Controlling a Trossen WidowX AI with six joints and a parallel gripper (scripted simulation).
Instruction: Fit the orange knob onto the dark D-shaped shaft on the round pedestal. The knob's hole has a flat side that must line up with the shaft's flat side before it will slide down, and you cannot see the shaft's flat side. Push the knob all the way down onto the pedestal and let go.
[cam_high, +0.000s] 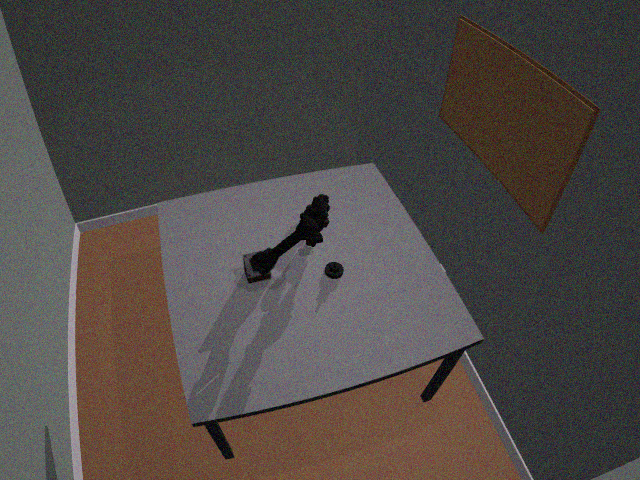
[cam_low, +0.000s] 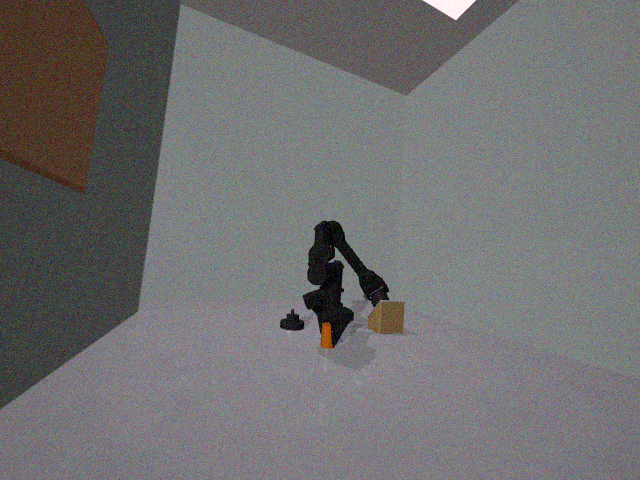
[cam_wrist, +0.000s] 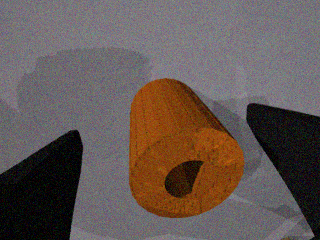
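The orange knob lies 1 cm above my gripper tip. From my gripper tip the other things lie so: pedestal 20 cm to the right, 3 cm ahead, 1 cm above.
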